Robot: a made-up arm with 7 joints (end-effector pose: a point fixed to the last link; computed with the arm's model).
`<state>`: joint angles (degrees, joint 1 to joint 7).
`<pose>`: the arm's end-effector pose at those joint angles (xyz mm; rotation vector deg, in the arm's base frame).
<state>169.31 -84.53 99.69 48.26 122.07 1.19 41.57</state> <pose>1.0 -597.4 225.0 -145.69 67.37 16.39</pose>
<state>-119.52 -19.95 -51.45 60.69 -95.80 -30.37 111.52</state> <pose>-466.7 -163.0 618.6 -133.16 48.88 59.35</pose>
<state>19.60 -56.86 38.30 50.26 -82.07 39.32 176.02</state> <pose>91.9 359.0 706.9 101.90 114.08 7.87</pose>
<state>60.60 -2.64 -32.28 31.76 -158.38 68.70 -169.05</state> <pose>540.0 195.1 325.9 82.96 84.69 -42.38</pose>
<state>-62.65 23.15 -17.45 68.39 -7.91 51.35 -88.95</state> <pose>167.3 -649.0 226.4 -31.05 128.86 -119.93</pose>
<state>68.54 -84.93 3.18 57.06 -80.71 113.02 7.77</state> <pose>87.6 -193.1 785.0 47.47 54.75 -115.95</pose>
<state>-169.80 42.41 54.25 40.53 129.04 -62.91 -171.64</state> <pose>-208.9 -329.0 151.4 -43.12 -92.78 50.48</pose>
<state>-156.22 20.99 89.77 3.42 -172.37 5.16 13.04</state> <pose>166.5 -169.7 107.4 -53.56 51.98 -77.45</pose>
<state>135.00 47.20 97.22 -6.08 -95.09 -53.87 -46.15</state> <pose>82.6 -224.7 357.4 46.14 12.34 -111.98</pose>
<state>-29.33 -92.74 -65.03 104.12 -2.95 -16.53 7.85</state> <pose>-818.1 -94.2 535.9 131.41 -75.48 9.24</pose>
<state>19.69 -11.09 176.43 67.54 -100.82 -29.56 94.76</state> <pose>-519.5 -341.1 407.1 -110.74 10.81 69.42</pose>
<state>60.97 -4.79 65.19 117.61 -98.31 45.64 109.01</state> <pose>-288.4 360.7 1012.2 31.38 115.66 22.66</pose>
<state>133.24 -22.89 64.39 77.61 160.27 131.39 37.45</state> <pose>-289.0 -406.1 874.6 122.33 82.89 28.15</pose>
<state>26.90 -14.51 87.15 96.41 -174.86 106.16 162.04</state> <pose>-330.7 340.6 971.0 82.94 61.71 94.12</pose>
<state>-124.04 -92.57 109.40 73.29 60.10 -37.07 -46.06</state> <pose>722.4 -7.0 116.9 14.35 -8.37 -118.67</pose>
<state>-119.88 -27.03 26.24 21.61 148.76 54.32 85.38</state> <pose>29.0 -505.4 399.1 -51.37 -9.66 -153.11</pose>
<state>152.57 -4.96 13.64 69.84 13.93 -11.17 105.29</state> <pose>-584.1 84.2 712.3 93.27 -127.67 28.10</pose>
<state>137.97 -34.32 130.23 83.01 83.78 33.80 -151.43</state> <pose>193.5 -793.3 368.7 6.46 60.99 -148.42</pose>
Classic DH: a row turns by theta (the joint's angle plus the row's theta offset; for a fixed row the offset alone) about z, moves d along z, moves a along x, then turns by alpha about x. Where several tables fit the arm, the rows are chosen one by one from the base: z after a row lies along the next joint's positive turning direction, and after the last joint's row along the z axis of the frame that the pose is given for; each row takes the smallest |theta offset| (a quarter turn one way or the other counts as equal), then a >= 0, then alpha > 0; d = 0 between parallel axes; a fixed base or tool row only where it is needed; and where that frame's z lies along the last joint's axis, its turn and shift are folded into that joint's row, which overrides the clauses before.
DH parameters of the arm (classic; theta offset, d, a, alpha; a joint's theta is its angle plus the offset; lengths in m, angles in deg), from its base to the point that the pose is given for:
base (fixed): -54.87 0 0.033 0
joint 1: 54.87 0.288 0 -90
joint 2: 0 -0.013 -0.006 90
joint 3: 0 0.348 0.086 90
joint 4: 0 -0.03 0.13 90
joint 5: 0 0.41 -0.023 90
joint 6: 0 0.029 0.078 -90
joint 7: 0 0.134 -0.002 -90
tool (fixed): 180 -0.004 0 0

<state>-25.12 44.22 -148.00 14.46 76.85 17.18 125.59</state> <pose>-386.0 -94.7 398.8 38.07 -94.21 101.37</pose>
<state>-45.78 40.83 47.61 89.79 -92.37 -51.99 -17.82</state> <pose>681.5 -23.8 470.8 11.37 18.90 -35.88</pose>
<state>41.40 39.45 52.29 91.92 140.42 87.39 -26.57</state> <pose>140.7 745.5 611.9 54.98 -99.52 -57.13</pose>
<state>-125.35 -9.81 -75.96 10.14 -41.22 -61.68 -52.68</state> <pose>-376.2 -11.2 307.3 -41.93 12.80 100.17</pose>
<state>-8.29 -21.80 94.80 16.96 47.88 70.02 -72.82</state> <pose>-49.3 264.2 99.5 -123.52 63.87 -48.26</pose>
